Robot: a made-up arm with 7 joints.
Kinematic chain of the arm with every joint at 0, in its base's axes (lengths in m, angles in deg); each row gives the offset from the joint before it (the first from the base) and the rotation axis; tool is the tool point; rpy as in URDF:
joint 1: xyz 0.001 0.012 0.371 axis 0 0.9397 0.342
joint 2: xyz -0.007 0 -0.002 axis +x
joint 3: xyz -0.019 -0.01 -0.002 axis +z
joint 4: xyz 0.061 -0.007 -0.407 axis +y
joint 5: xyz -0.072 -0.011 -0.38 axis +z
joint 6: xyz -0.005 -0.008 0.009 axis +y
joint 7: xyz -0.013 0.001 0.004 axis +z
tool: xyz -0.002 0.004 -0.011 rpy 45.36 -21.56 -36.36
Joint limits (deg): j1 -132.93..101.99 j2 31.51..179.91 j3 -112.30..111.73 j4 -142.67..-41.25 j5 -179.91..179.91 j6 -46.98..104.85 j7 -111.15..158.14
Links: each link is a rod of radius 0.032 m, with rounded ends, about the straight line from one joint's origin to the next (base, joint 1, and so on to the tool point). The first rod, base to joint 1, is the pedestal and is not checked.
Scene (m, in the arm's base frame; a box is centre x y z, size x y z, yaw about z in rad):
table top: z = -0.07
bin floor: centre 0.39 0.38 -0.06 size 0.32 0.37 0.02 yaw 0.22
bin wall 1: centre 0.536 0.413 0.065 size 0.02 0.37 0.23 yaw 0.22
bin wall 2: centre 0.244 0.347 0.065 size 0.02 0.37 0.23 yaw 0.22
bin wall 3: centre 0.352 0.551 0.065 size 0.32 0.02 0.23 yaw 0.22
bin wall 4: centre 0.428 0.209 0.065 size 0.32 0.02 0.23 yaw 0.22
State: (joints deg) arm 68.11 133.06 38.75 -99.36 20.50 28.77 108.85
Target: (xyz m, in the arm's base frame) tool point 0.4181 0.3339 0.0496
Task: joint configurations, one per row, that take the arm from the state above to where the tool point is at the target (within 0.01 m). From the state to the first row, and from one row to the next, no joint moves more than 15 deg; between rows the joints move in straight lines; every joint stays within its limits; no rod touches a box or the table.
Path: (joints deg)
1: 82.97 142.89 37.08 -97.52 20.32 27.73 108.88
2: 97.82 152.72 35.41 -95.67 20.15 26.70 108.91

